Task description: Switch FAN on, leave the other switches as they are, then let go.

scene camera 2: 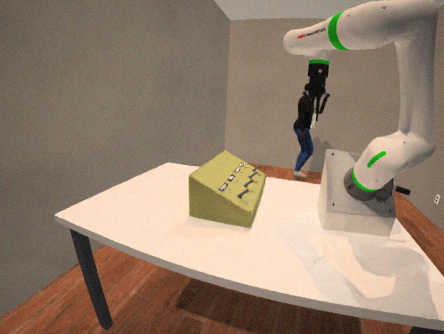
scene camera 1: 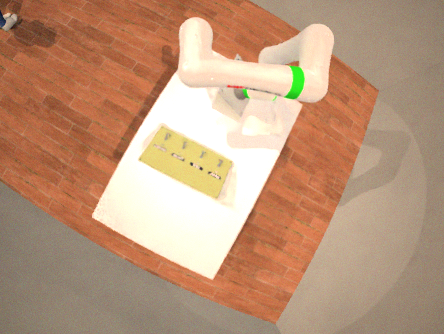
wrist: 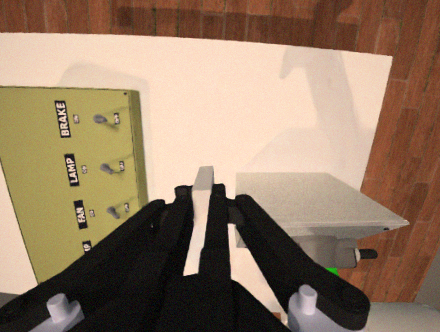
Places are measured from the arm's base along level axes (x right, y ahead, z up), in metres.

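Where they show: gripper, between the fingertips: [scene camera 2: 312, 128] [wrist: 207, 178]; arm's base, origin of its link: [scene camera 2: 361, 183] [wrist: 301, 240].
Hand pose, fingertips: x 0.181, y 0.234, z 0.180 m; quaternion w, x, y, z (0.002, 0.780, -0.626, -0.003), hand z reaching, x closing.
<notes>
Things, the pixels of their centre, and the offset from my fingertips. Level surfaces: height alone.
- olive switch box, middle of its body: [wrist: 88, 184] [scene camera 2: 232, 185] [scene camera 1: 187, 163] dx -0.178, dy +0.325, dz -0.295 m
- FAN switch, middle of its body: [wrist: 113, 214] [scene camera 2: 249, 182] [scene camera 1: 202, 153] dx -0.225, dy +0.229, dz -0.246 m
- LAMP, middle of its body: [wrist: 107, 169] dx -0.106, dy +0.246, dz -0.246 m
- BRAKE, middle of its body: [wrist: 100, 119] dx +0.013, dy +0.263, dz -0.246 m
- white table, height of its surface: dz -0.358 m
The olive switch box [scene camera 1: 175, 170] [scene camera 2: 215, 200] [wrist: 35, 165] stands on the table with its sloped face up. The FAN switch [scene camera 1: 202, 154] [scene camera 2: 250, 184] [wrist: 114, 212] is third in the row, between LAMP [wrist: 106, 168] and the partly hidden end switch. Its lever appears to lean toward its OFF mark, like the LAMP and BRAKE [wrist: 101, 119] levers. My gripper [scene camera 2: 316, 120] [wrist: 207, 178] is shut and empty, pointing down. It hangs high above the table, between the box and the robot's base, touching nothing. The arm hides it in scene camera 1.
The white table [scene camera 1: 165, 225] [scene camera 2: 150, 240] [wrist: 200, 75] carries the box and the robot's grey base block [scene camera 2: 325, 200] [wrist: 310, 200], which is on the right in the wrist view. A person [scene camera 2: 303, 125] stands on the floor beyond the table.
</notes>
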